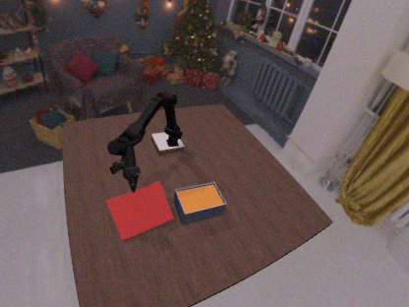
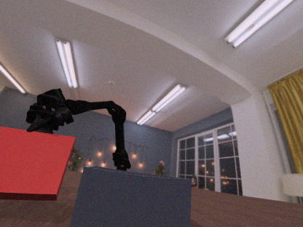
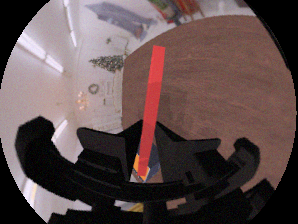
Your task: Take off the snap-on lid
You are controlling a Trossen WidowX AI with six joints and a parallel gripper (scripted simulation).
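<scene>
Right now my gripper tip is 60 mm short of the red lid, 50 mm above it and 20 mm to the right of it. From my gripper tip the other things lie so: blue storage box (290 mm to the left, 90 mm below, 50 mm ahead).
</scene>
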